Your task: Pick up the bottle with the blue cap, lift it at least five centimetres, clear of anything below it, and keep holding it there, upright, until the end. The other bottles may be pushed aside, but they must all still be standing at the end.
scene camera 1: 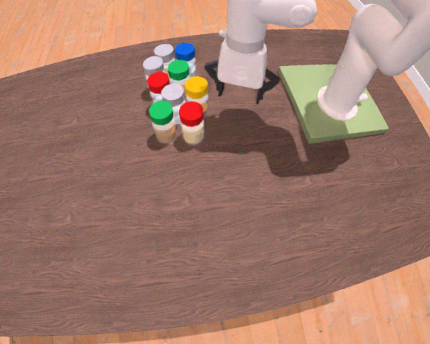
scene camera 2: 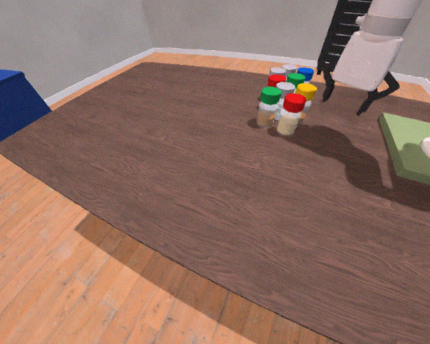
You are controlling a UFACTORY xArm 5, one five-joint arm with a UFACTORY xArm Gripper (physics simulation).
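Places are measured from the arm's base along level axes (x ahead, y left, z up), in millimetres.
Where they show: gripper, fingertip midpoint: [scene camera 1: 239, 95] [scene camera 2: 341, 106]; arm's base at its link origin: [scene camera 1: 336, 103].
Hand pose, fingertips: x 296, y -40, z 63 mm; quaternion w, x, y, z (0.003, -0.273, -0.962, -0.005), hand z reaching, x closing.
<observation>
Each offset is from my fingertips to the top centre of the thing.
The bottle with the blue cap @[dy -199, dx +89, dz +17 mm] [scene camera 1: 185, 51] [scene camera 2: 305, 74] stands upright at the back right corner of a tight group of bottles; its lower part is mostly hidden by the green-capped bottle in front. My gripper [scene camera 1: 239, 96] [scene camera 2: 344, 104] is open and empty, to the right of the group, with its fingers pointing down and spread wide. Its left finger is nearest the bottles and apart from them. The yellow-capped bottle @[dy -52, dx +93, dz +17 mm] [scene camera 1: 196, 88] [scene camera 2: 306, 92] and the rear green-capped bottle @[dy -130, dx +122, dz +17 mm] [scene camera 1: 178, 70] [scene camera 2: 296, 81] stand in front of the blue-capped one.
A front green-capped bottle @[dy +0, dx +191, dz +17 mm] [scene camera 1: 161, 113] [scene camera 2: 270, 95], a front red-capped bottle @[dy +25, dx +125, dz +17 mm] [scene camera 1: 191, 114] [scene camera 2: 294, 103], another red-capped bottle @[dy -101, dx +180, dz +17 mm] [scene camera 1: 158, 83] [scene camera 2: 276, 81] and several grey-capped bottles stand upright in the group. The arm's base is on a green board [scene camera 1: 345, 133] [scene camera 2: 395, 145] at the right.
</observation>
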